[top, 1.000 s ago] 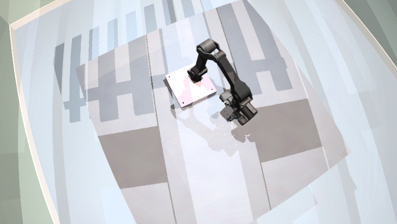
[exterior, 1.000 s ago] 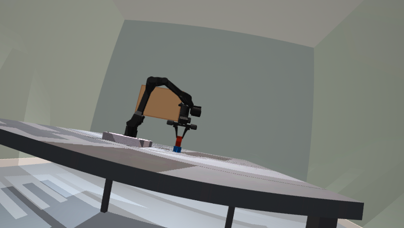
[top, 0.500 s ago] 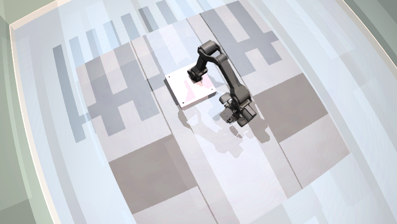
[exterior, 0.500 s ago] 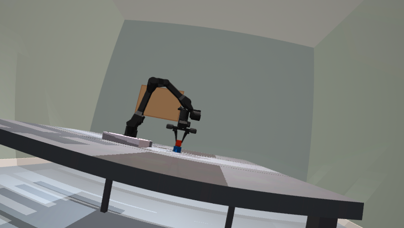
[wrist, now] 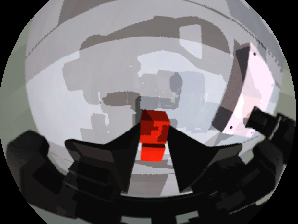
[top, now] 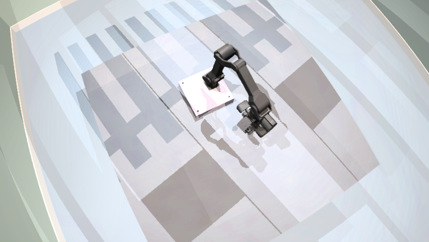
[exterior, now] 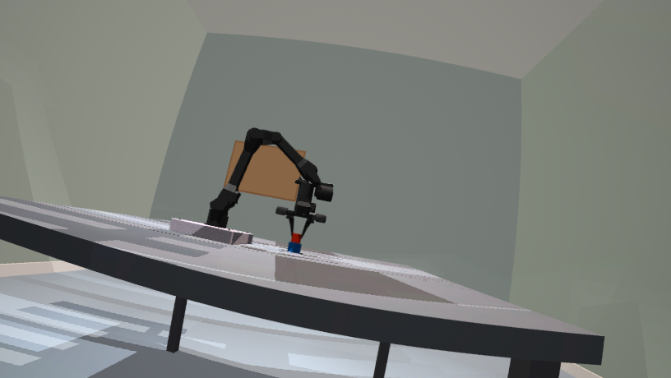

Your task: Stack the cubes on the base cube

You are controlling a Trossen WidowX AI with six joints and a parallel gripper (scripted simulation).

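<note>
Right now the red cube is 40 mm to the left of my gripper tip and 10 mm below it. Round my gripper tip: blue cube: 40 mm below, 20 mm to the left.
</note>
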